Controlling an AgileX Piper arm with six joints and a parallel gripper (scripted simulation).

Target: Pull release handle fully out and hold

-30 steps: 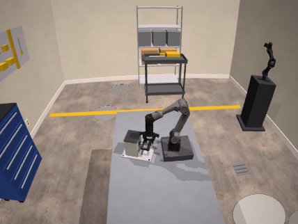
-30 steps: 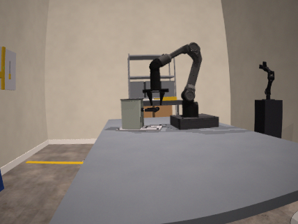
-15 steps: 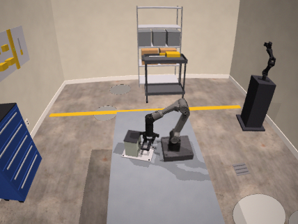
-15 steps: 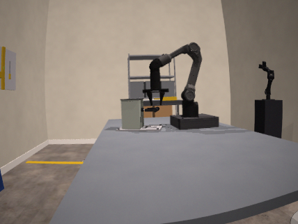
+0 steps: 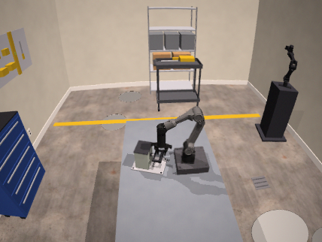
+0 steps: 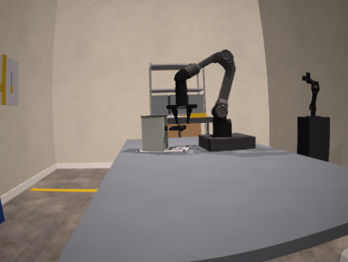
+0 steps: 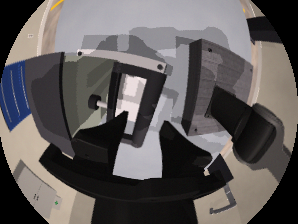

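The base plate lies 130 mm below my hand, 90 mm ahead of it and 10 mm to the right of it.
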